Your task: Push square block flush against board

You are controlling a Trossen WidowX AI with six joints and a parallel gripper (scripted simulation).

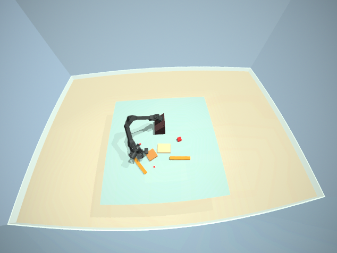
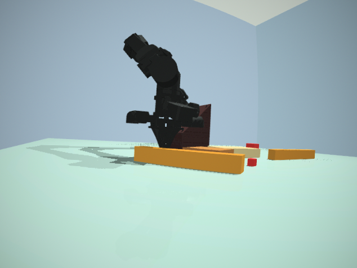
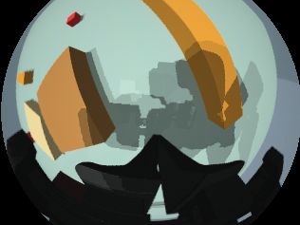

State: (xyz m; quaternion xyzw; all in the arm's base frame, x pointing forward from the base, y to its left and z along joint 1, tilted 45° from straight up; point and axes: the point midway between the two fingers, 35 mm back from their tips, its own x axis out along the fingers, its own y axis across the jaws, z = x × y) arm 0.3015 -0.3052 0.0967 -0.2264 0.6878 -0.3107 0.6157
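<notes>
Now: the orange square block 110 mm to the left of my gripper tip, 30 mm ahead of it and 10 mm above it. From my gripper tip the other things lie so: red cube 460 mm to the left, 90 mm behind, 10 mm above; then cream square block 260 mm to the left, 10 mm behind, 10 mm above.
</notes>
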